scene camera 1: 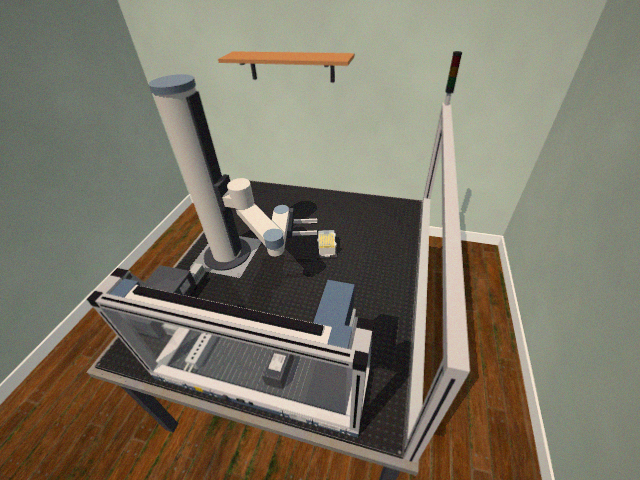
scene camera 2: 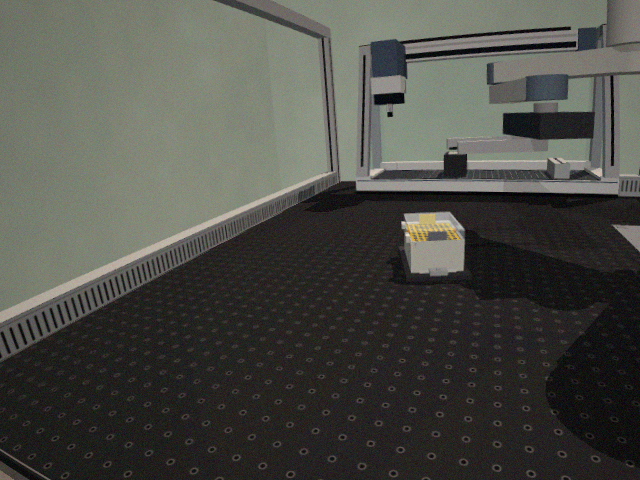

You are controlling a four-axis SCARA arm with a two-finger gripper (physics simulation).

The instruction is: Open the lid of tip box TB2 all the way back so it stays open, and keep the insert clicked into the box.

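Pixels of known places: gripper, fingertip midpoint: [scene camera 1: 317,226] [scene camera 2: 452,145]; arm's base at its link origin: [scene camera 1: 228,255].
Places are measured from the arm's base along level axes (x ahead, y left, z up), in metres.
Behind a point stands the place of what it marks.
Tip box TB2 [scene camera 1: 326,251] @[x 0.534, y 0.102, z 0.047 m] [scene camera 2: 436,256] @[x 0.506, y 0.219, z 0.047 m], a small white box, stands upright on a dark base. Its yellow perforated insert [scene camera 1: 326,240] @[x 0.519, y 0.161, z 0.070 m] [scene camera 2: 416,231] @[x 0.548, y 0.159, z 0.070 m] sits inside the top, level as far as shows. The clear lid [scene camera 2: 452,222] @[x 0.486, y 0.166, z 0.090 m] lies over the insert and looks down; a small gap at its edge cannot be told. My gripper [scene camera 1: 316,226] @[x 0.492, y 0.100, z 0.211 m] [scene camera 2: 453,144] @[x 0.492, y 0.100, z 0.211 m] is shut with nothing in it; its two long pale fingers run parallel with a gap between the bars. It is raised above deck height, with the fingertips near the box in scene camera 1 and clear of the lid in scene camera 2.
A gantry frame [scene camera 1: 232,320] @[x 0.492, y -0.666, z 0.509 m] [scene camera 2: 363,113] @[x 0.830, y -0.515, z 0.280 m] stands across the table, with a blue head [scene camera 1: 334,302] @[x 0.737, y -0.541, z 0.501 m] [scene camera 2: 388,58] @[x 0.724, y -0.465, z 0.444 m]. A dark block [scene camera 1: 276,375] [scene camera 2: 454,164] @[x 0.530, y -0.515, z 0.101 m] and a pale block [scene camera 1: 197,347] [scene camera 2: 558,168] @[x 0.216, y -0.485, z 0.093 m] stand inside it. A tall framed panel [scene camera 1: 450,232] @[x 1.018, y -0.318, z 0.620 m] runs along one table side.
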